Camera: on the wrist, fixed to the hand. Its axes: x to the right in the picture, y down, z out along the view.
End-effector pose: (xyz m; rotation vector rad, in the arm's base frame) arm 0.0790 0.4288 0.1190 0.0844 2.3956 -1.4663
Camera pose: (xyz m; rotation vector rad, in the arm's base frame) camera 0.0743 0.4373 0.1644 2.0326 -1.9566 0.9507
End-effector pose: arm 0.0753 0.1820 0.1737 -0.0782 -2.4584 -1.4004
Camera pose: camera 0.0848 0.1411 0.1538 -1.1515 1.3806 1.4936
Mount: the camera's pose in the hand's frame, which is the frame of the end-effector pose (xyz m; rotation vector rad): -0.0106 -0.0359 -0.0275 -0.4025 -0.4095 -1.5403
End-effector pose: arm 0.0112 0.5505 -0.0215 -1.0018 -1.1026 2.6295
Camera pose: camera 0.0315 0.5893 -0.0059 0.4151 -1.5445 1.3128
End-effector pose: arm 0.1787 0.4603 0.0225 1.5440 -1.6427 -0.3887
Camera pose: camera 0.2220 0.4715 0.0100 2.1757 -0.2026 -1.7614
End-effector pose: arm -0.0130 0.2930 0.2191 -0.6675 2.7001 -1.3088
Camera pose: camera 0.0025 0.2980 0.2626 2.3990 -1.4926 0.3333
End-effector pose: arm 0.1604 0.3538 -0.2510 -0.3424 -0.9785 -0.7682
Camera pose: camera 0.1481 0.3175 -0.2772 -0.0121 -1.4123 -2.3788
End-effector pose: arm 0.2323 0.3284 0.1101 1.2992 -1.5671 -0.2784
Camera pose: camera 0.2741 0.3345 0.0908 1.9126 -0.3990 -1.7686
